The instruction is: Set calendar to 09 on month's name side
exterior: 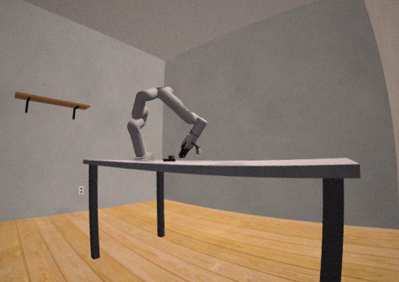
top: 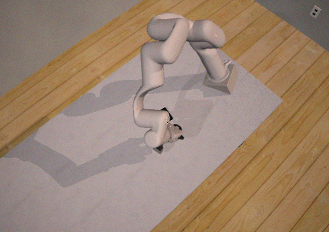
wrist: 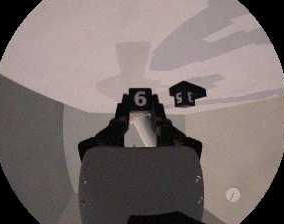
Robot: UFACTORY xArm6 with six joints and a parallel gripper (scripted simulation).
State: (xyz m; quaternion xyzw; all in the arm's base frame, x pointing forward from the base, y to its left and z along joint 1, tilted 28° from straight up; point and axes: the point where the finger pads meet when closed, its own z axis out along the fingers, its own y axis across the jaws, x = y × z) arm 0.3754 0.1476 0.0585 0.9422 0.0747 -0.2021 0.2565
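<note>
Now: hand 90 mm to the left of the black cube, 30 mm above it and 20 mm past it. The rest, counted from my hand: black date cube (20 mm below, 10 mm behind).
</note>
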